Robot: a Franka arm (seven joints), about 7 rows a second.
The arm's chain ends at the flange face. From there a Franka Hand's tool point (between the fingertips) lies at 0.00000 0.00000 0.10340 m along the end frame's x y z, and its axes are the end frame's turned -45 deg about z.
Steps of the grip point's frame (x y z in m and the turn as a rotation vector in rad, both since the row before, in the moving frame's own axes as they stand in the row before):
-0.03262 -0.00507 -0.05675 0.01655 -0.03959 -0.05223
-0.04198 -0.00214 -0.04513 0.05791 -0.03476 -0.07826
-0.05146 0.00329 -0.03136 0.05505 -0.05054 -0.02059
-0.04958 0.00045 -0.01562 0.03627 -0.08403 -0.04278
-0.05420 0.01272 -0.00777 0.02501 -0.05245 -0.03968
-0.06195 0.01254 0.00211 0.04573 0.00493 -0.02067
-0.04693 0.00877 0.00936 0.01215 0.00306 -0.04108
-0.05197 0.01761 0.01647 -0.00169 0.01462 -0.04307
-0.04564 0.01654 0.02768 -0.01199 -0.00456 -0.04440
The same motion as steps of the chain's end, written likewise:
-0.02259 0.01769 -0.05665 -0.01629 -0.03970 -0.05223
-0.02437 0.02960 -0.04489 0.01637 -0.06553 -0.07826
-0.02635 0.03896 -0.03107 0.00319 -0.07466 -0.02059
-0.02603 0.03170 -0.01519 -0.03377 -0.08506 -0.04278
-0.02371 0.04520 -0.00760 -0.01940 -0.05477 -0.03968
-0.03192 0.05634 0.00222 0.03582 -0.02885 -0.02067
-0.02630 0.04048 0.00937 0.01076 -0.00643 -0.04108
-0.02547 0.05017 0.01648 0.00914 0.01153 -0.04307
-0.02115 0.04277 0.02769 -0.01170 0.00525 -0.04440

